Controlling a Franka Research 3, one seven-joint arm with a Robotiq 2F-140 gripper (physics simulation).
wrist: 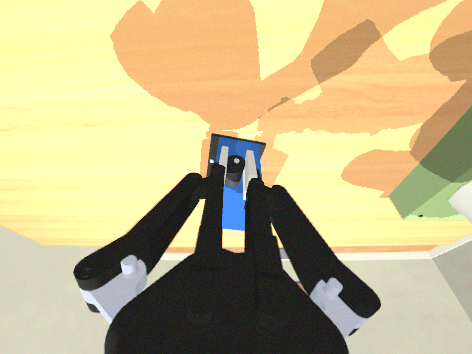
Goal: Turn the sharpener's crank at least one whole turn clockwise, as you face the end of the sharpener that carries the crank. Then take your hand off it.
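Note:
The blue sharpener (233,214) stands on the wooden table in the middle of the wrist view, with a dark edge along its far and left sides. The crank's black knob (234,172) shows above the blue body, between the pale fingertips. My gripper (235,158) is shut on this knob, one fingertip on each side of it. The black fingers cover parts of the sharpener's sides, and most of the crank's arm is hidden.
A green block-like object (435,165) stands at the right, with part of a white rounded object (464,201) beside it. The wooden table (60,125) ends at an edge below the sharpener in the view. Large shadows lie across the table.

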